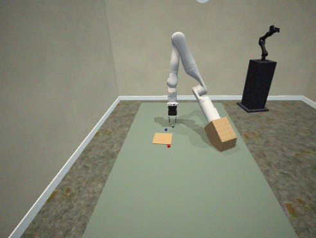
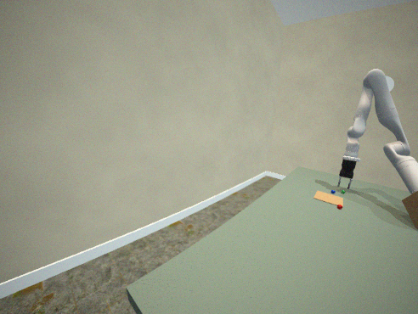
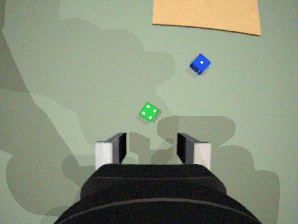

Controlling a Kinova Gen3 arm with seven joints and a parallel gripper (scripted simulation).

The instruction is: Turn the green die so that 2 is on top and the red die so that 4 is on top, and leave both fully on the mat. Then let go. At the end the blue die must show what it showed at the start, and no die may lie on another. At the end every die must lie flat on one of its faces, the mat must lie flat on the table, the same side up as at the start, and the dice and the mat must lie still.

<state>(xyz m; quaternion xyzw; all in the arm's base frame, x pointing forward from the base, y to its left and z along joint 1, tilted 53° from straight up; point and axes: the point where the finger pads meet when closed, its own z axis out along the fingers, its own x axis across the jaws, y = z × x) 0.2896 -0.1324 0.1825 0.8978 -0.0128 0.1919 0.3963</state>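
The green die is 3 cm to the left of my hand and 4 cm below it. The rest, counted from my hand: red die (8 cm ahead, 29 cm to the left, 4 cm below); tan mat (11 cm ahead, 19 cm to the left, 4 cm below); blue die (7 cm ahead, 7 cm to the left, 4 cm below).
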